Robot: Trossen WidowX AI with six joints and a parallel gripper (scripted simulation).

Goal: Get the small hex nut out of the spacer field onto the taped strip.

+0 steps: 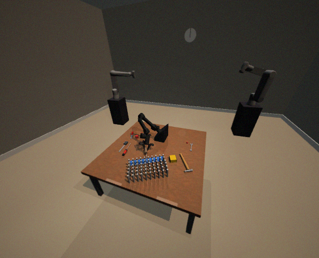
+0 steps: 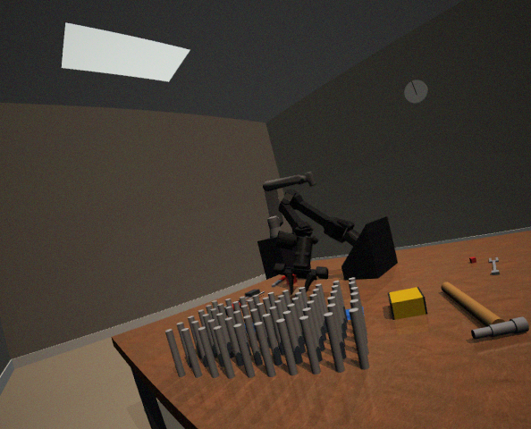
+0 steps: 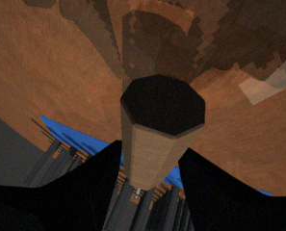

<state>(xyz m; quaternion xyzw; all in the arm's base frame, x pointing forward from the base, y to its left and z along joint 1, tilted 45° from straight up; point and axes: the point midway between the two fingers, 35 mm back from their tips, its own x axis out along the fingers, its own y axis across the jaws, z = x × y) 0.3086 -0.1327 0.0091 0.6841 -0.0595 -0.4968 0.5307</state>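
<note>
Now: the blue taped strip 13 cm ahead of my gripper tip, 6 cm to the left of it and 4 cm below it. Also, from my gripper tip: yellow block 37 cm to the left, 3 cm ahead, 2 cm below; then grey wrench 56 cm to the left, 28 cm behind, 4 cm below.
</note>
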